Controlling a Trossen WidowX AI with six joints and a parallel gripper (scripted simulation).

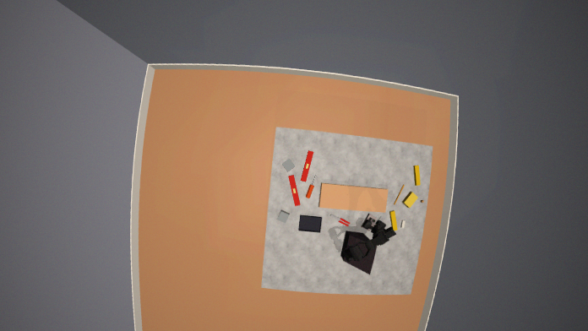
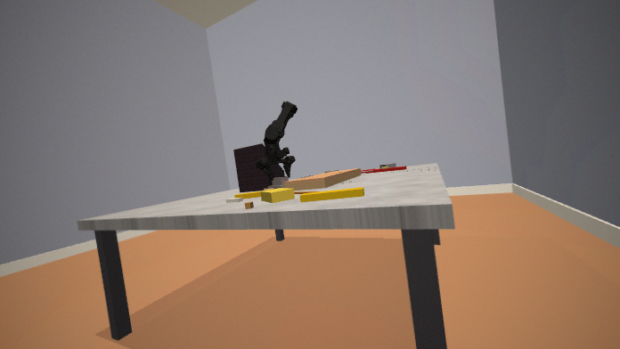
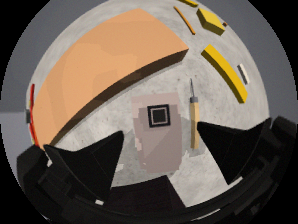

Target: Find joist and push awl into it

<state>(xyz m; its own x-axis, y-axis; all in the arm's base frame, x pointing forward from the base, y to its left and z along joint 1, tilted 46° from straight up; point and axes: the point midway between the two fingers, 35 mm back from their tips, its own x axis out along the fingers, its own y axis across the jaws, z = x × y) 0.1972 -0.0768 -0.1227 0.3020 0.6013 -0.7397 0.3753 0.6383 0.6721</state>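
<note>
My gripper tip is now 1 cm above the stud finder. The rest, counted from my gripper tip: awl: 7 cm to the right, 4 cm below; square indicator window: 2 cm ahead, 1 cm above; thin stick: 23 cm ahead, 22 cm to the right, 5 cm below.
</note>
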